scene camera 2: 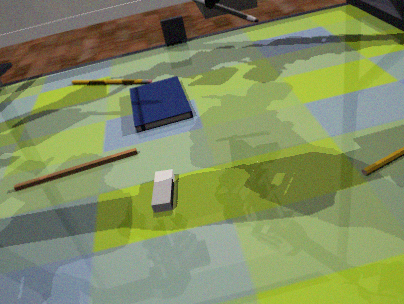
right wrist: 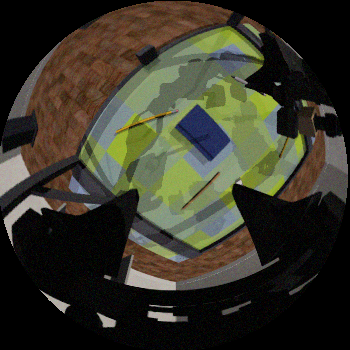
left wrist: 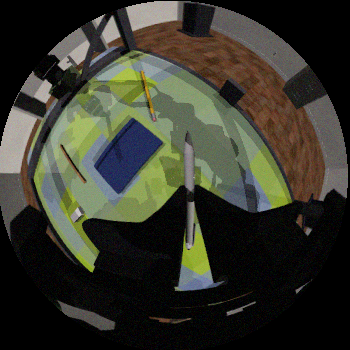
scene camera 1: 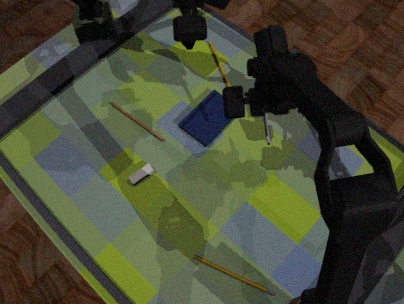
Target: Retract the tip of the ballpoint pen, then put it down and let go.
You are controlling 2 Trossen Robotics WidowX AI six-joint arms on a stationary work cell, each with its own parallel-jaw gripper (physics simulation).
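Places are measured from the left arm's base along level axes (x ahead, y left, z up), in millimetres.
Pixels of known places: left gripper, fingertip midpoint: [scene camera 2: 211, 6] [right wrist: 245, 83] [left wrist: 188, 189]; right gripper, fingertip midpoint: [right wrist: 186, 191]; left arm's base, origin of the base link: [right wrist: 315, 121]; right arm's base, origin of the base link: [left wrist: 58, 77] [scene camera 1: 90, 10].
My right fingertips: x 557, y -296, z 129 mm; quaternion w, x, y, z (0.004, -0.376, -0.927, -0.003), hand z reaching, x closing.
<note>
Ahead of a thing's pixels: the offset from my right fingertips to its top centre.
A slim grey-white ballpoint pen [scene camera 1: 267, 132] [scene camera 2: 240, 13] [left wrist: 189, 165] [right wrist: 239, 80] is held above the table. My left gripper [left wrist: 188, 189] is shut on the pen near its middle. In the left wrist view the pen's dark pointed end faces up the picture and its clip end faces down between the fingers. Whether the writing tip sticks out is too small to tell. In scene camera 1 the left gripper hides the pen's upper part. My right gripper [right wrist: 186, 191] is open and empty, its fingers wide apart, well away from the pen.
A dark blue book @(86 mm back, 21 mm left, 221 mm down) [scene camera 1: 206, 119] [scene camera 2: 161, 103] [left wrist: 129, 156] [right wrist: 204, 132] lies near the held pen. A yellow pencil @(1 mm back, 124 mm right, 226 mm down) [scene camera 1: 218, 64] [scene camera 2: 110, 82] lies behind it. A brown stick @(49 mm ahead, 151 mm left, 226 mm down) [scene camera 1: 136, 121] [scene camera 2: 75, 169], a white-grey eraser @(66 mm back, 248 mm left, 221 mm down) [scene camera 1: 141, 174] [scene camera 2: 163, 191] and a second yellow pencil @(378 mm back, 286 mm left, 226 mm down) [scene camera 1: 234, 274] lie on the patchwork table.
</note>
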